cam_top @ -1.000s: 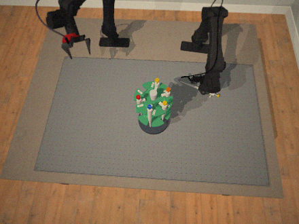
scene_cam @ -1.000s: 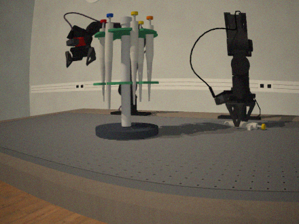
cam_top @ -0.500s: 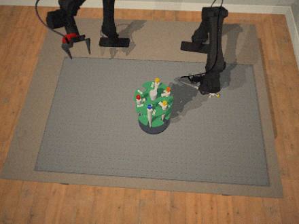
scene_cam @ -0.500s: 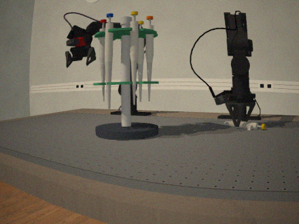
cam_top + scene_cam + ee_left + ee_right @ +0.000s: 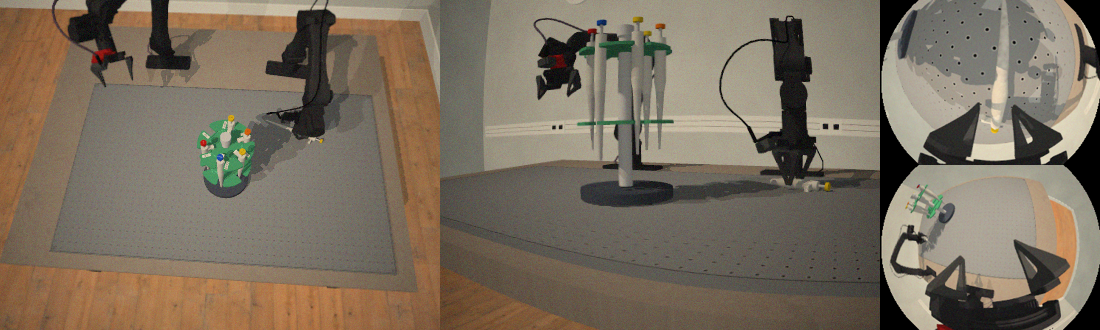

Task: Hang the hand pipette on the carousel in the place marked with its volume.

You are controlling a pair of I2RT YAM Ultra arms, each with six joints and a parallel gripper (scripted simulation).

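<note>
My left gripper is now 30 mm to the left of the pipette and 10 mm above it.
</note>
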